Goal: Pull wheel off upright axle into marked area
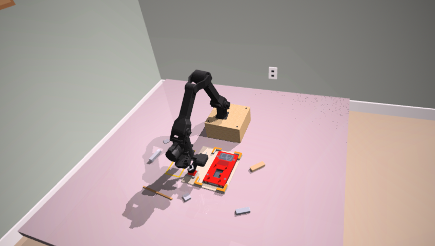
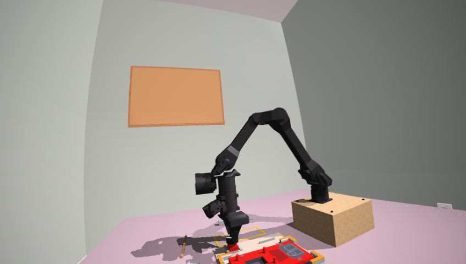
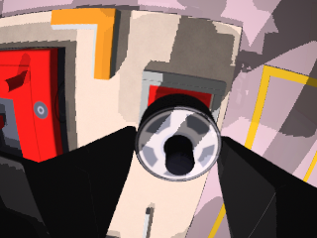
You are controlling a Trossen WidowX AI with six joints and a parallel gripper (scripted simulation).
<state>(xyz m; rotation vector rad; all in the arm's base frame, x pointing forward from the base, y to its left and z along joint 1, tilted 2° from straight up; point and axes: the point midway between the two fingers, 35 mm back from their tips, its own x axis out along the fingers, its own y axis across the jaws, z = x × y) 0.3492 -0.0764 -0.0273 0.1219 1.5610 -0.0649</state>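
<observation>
The wheel is right at my gripper tip. From my gripper tip the other things lie so: brown stick 14 cm ahead, 13 cm to the right, 4 cm below; then tan block 31 cm to the left, 9 cm behind, 3 cm below.
</observation>
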